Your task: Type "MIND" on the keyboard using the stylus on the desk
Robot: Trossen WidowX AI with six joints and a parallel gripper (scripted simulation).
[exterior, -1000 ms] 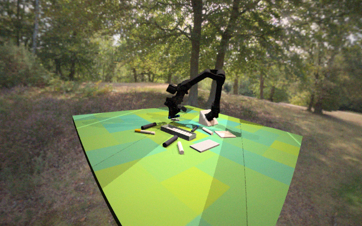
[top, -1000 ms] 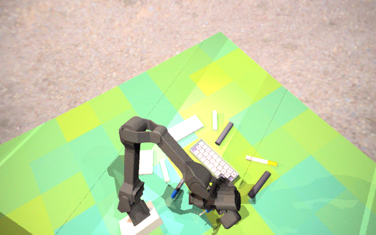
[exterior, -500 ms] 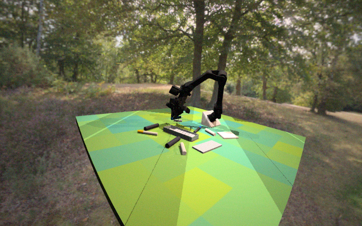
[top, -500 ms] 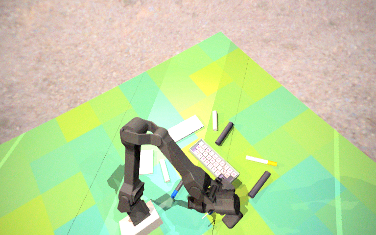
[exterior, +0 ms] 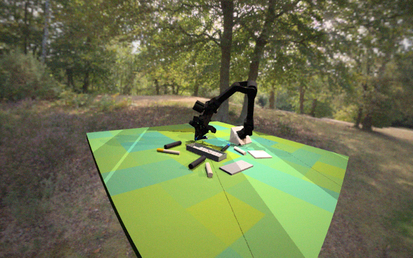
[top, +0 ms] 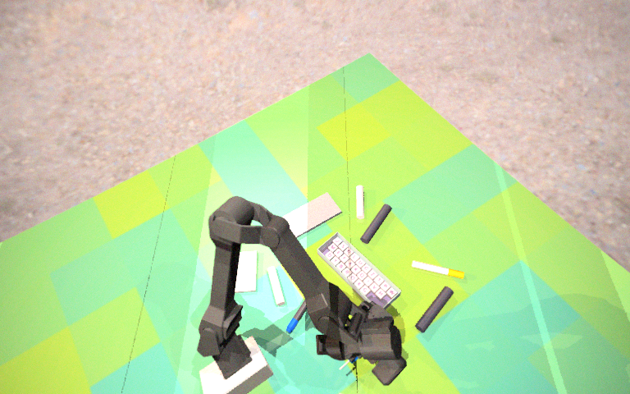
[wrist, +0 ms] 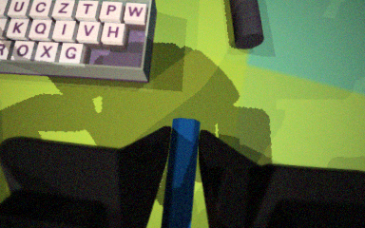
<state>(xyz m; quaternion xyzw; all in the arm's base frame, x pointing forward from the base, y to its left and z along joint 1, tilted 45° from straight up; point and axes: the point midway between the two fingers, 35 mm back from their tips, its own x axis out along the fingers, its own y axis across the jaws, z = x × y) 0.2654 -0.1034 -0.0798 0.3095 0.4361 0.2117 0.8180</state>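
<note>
Right now the blue stylus is 70 mm behind my gripper tip and 10 mm to the right of it. The rest, counted from my gripper tip: grey slab (60 mm ahead, 350 mm to the left, 30 mm below); M key (50 mm ahead, 240 mm to the left, 20 mm below); N key (80 mm ahead, 200 mm to the left, 20 mm below).
</note>
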